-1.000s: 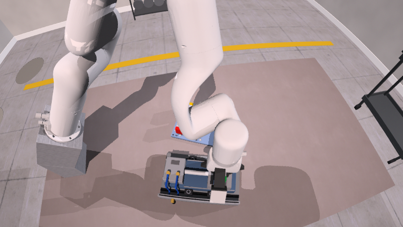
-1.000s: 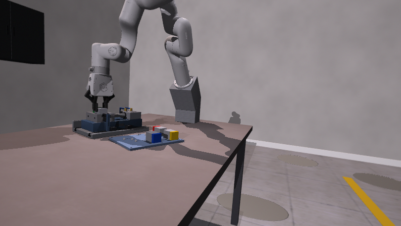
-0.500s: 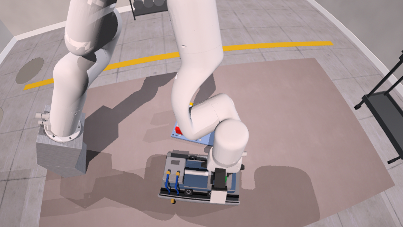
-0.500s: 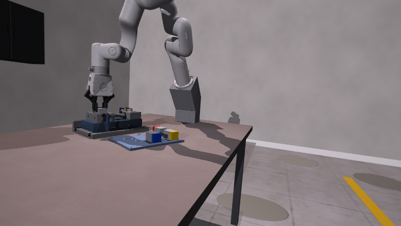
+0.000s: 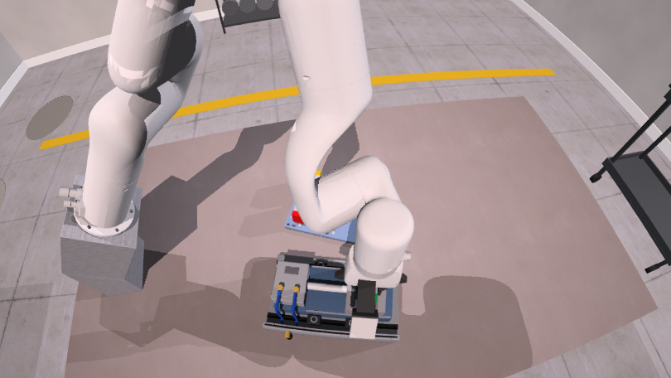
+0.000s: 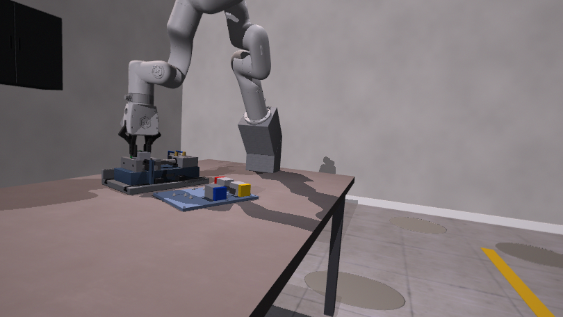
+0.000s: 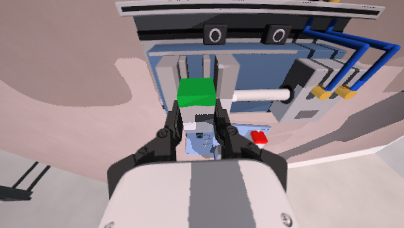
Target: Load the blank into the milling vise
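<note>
My gripper is now 20 mm above the green-ended blank. From my hand the other things lie so: moving jaw 40 mm below, 30 mm behind, 10 mm to the left; then work stop rod 40 mm to the left, 30 mm below, 20 mm ahead; then fixed jaw 40 mm below, 30 mm ahead, 10 mm to the right.
</note>
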